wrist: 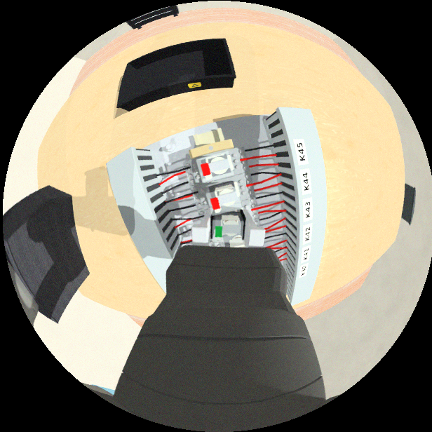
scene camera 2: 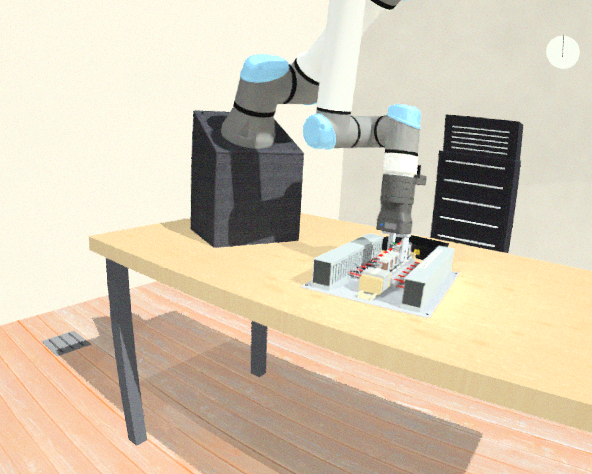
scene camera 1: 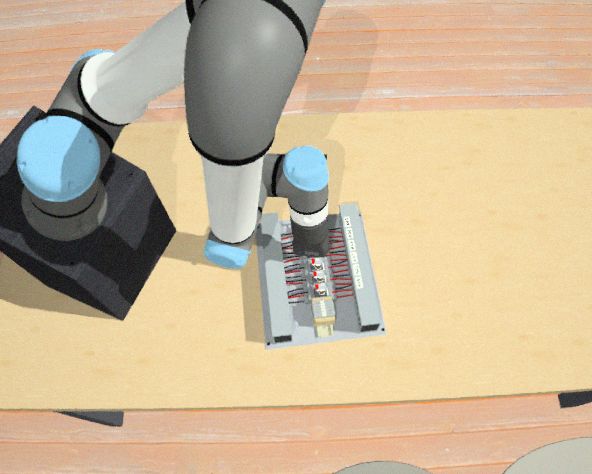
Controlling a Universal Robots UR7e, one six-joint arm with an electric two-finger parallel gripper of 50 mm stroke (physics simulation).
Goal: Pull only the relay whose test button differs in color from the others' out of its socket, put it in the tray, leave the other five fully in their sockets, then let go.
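Frame: origin at the arm's base, x ahead, y left, z up, level; centimetres.
Seen in the pictures: gripper, fingertip midpoint: (scene camera 2: 395,259) (scene camera 1: 313,253); arm's base, origin of the base link: (scene camera 2: 247,135) (scene camera 1: 65,202).
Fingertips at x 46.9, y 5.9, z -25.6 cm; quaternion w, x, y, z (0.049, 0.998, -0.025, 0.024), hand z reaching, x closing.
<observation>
Pixels of each thing's top centre, then the offset from my fingertips to it. "*": a spot on its surface instead.
- red-button relay, middle of its top: (scene camera 2: 384,255) (scene camera 1: 320,286) dy -9.2, dx +2.3, dz +3.2 cm
- black tray, surface spot: (scene camera 2: 432,246) * dy +28.2, dx -3.9, dz -2.2 cm
- beige terminal block, middle of its top: (scene camera 2: 376,271) (scene camera 1: 323,308) dy -13.4, dx +3.3, dz +0.9 cm
The relay with the green test button (wrist: 218,231) sits in the relay row between my fingers in the wrist view. My gripper (wrist: 227,217) (scene camera 2: 398,249) points down over the row and is shut on this relay, one finger on each side. It stands in line with the row; how deep it sits in its socket cannot be told. Relays with red buttons (wrist: 218,167) (wrist: 226,196) stand in their sockets beside it; a red-button relay (scene camera 1: 320,289) also shows in scene camera 1. The rest of the row is hidden under the gripper. The black tray (wrist: 215,82) (scene camera 2: 432,246) stands beyond the panel's end.
Grey wiring ducts (scene camera 1: 276,280) (scene camera 1: 364,280) (wrist: 309,200) run along both sides of the row, one with labels K40 to K45. Red and black wires run from sockets to ducts. A beige terminal block (scene camera 1: 323,310) (scene camera 2: 374,281) ends the row. The black robot pedestal (scene camera 1: 140,235) (scene camera 2: 250,200) stands on the table.
</observation>
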